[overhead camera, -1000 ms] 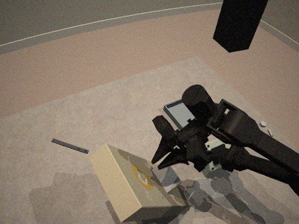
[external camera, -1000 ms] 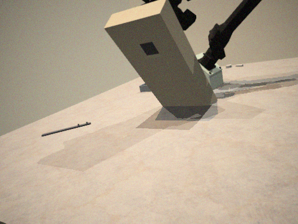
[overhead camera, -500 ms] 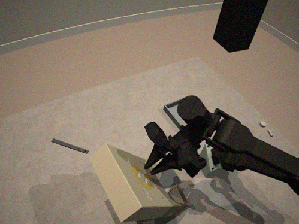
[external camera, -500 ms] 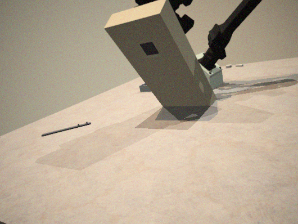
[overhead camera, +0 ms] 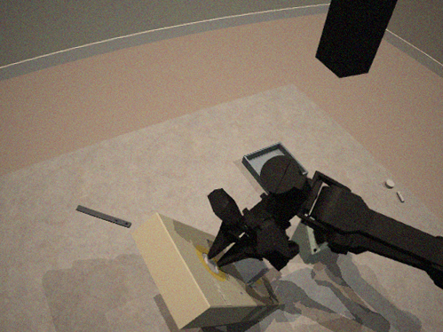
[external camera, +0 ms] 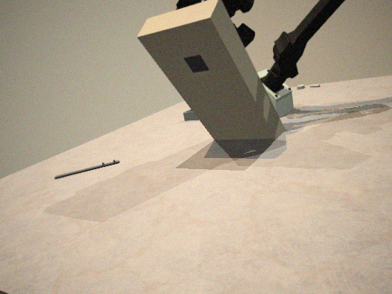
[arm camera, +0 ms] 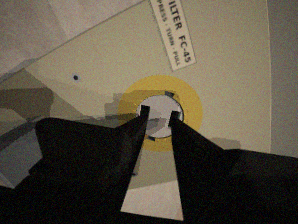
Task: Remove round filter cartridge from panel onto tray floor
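My gripper tip is 20 mm short of the round grey filter cartridge and 10 mm above it. From my gripper tip the other things lie so: grey tray: 370 mm behind, 320 mm to the right, 240 mm below; then cream service panel: 30 mm behind, 90 mm below.
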